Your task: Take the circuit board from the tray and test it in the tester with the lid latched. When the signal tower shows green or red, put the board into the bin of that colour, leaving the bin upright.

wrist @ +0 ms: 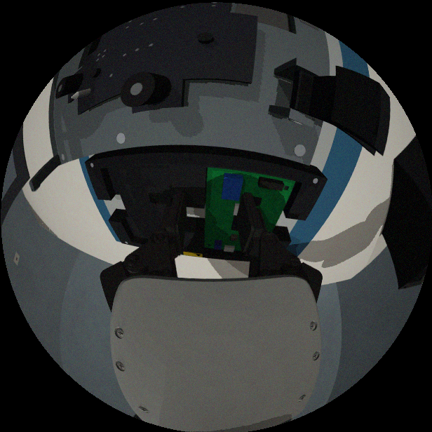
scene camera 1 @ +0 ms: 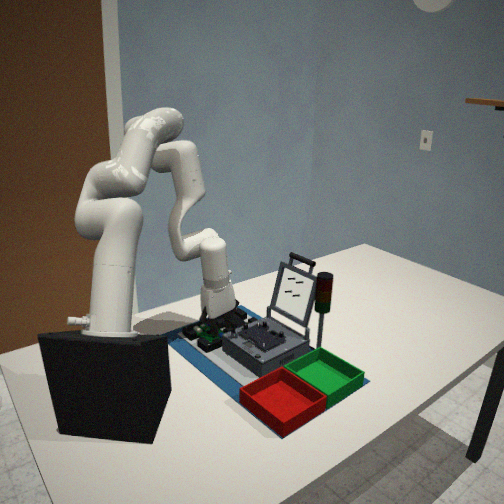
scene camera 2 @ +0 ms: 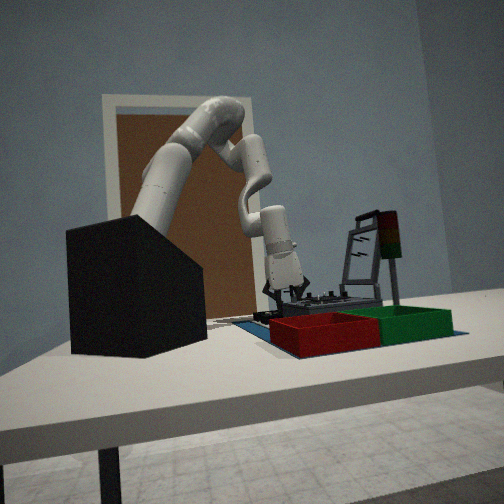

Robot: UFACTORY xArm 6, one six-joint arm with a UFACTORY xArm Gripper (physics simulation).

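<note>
The green circuit board lies in the black tray, toward one side of it in the wrist view. My gripper points down low over the tray. Its fingers stand about half apart, one over the board and one beside the board's edge; the board is not between them. The grey tester holds no board, and its lid stands raised. The signal tower looks unlit. The red bin and green bin are upright.
The tray, tester and bins stand in a row on a blue-edged mat. The tester is right beside the tray, with the raised lid and tower on its far side. The arm's black base stands on the left.
</note>
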